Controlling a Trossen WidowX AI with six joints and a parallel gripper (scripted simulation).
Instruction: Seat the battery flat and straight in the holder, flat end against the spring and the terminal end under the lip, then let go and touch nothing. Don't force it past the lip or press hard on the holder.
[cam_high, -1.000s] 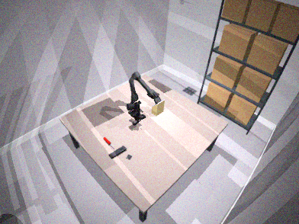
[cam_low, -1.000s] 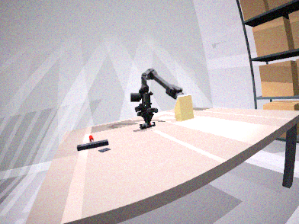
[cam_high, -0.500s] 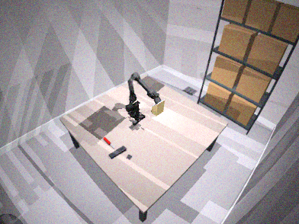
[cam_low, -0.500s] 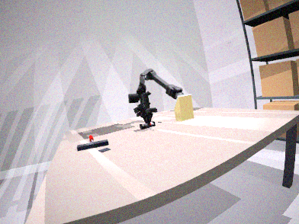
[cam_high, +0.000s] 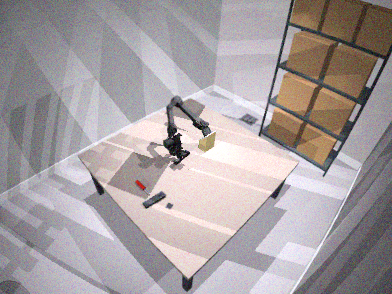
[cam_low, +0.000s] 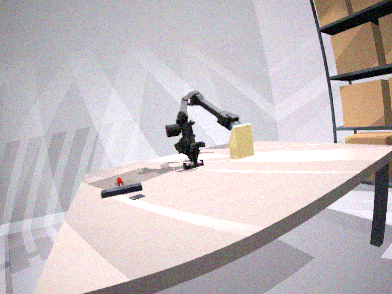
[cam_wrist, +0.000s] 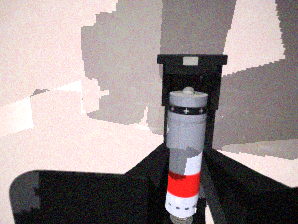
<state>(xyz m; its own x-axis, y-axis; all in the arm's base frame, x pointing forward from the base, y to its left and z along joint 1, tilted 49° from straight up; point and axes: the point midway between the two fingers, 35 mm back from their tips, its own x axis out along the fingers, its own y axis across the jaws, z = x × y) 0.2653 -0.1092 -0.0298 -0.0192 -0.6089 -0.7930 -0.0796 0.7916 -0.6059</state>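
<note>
Now: the battery 1 cm above my gripper tip. Round my gripper tip: dark remote control 38 cm ahead, 15 cm to the left; then dark battery door 34 cm ahead, 26 cm to the left, 1 cm below; then red-handled screwdriver 37 cm ahead, 3 cm to the left.
</note>
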